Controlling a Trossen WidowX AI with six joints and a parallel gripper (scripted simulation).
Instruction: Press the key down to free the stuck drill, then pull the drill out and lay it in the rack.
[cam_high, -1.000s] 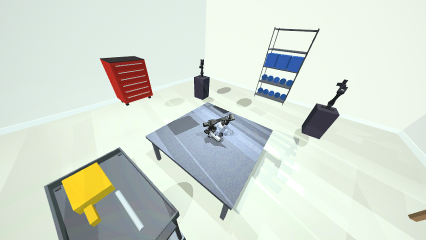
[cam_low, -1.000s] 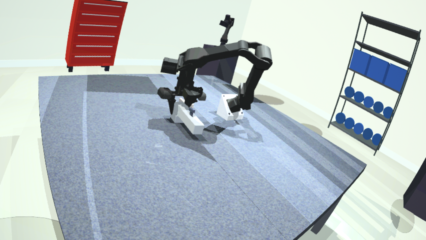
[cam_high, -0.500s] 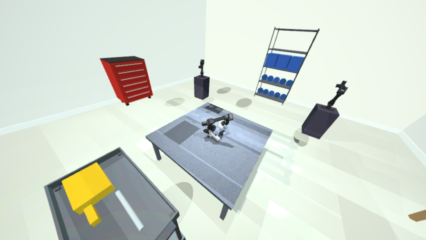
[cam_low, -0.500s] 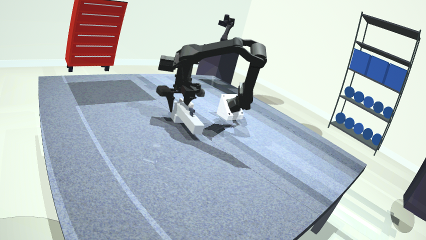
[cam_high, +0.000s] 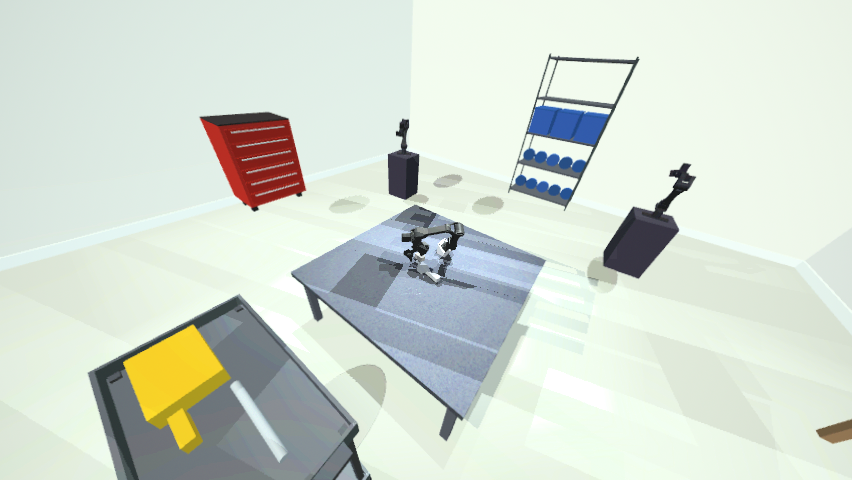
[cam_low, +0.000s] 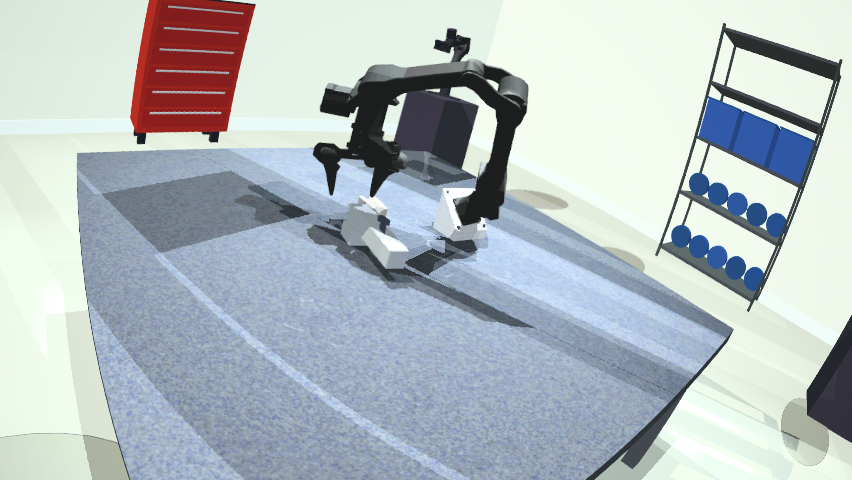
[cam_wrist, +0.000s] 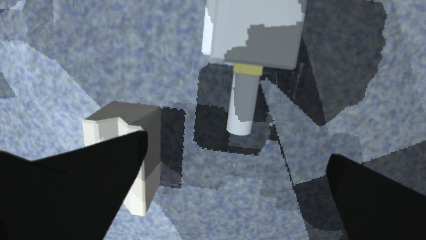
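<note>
Now: gripper tip 6 cm to the right of the drill, 2 cm short of it and 2 cm above it. From my gripper tip the other things lie so: white block 12 cm to the left, 3 cm below, 3 cm ahead; then dark key 15 cm to the left, 4 cm ahead, 1 cm below.
</note>
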